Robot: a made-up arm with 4 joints.
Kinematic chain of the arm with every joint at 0, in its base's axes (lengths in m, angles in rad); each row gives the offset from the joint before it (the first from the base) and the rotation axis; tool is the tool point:
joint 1: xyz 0 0 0.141 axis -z
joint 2: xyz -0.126 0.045 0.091 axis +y
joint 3: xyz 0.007 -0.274 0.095 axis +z
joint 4: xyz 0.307 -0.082 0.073 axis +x
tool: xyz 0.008 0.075 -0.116
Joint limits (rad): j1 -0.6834..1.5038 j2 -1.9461..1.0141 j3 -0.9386..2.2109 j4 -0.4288..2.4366
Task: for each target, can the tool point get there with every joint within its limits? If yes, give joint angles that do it. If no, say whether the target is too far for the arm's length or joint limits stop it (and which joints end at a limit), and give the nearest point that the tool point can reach.
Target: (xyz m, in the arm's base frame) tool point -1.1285 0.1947 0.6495
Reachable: no: too far | nearest point -0.6454 0.1113 0.4311 | short by 0.537 m
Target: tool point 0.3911 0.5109 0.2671
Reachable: no: joint limits stop it (at a limit: joint 1, joint 4) | nearest point 0.0635 0.4348 0.2618 | short by 0.336 m
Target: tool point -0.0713 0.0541 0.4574
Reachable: yes | joints 0.5304 -1.0402 0.7773 0.3256
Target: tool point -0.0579 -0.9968 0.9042
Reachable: no: too far | nearest point -0.0341 -0.5869 0.5351 | short by 0.552 m
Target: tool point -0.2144 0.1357 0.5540
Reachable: yes | joints 1.2962 -1.5086 0.1049 0.3306
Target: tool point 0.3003 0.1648 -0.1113
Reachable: no: joint limits stop it (at a limit: joint 1, joint 2) | nearest point 0.2467 0.0296 0.0743 | short by 0.236 m
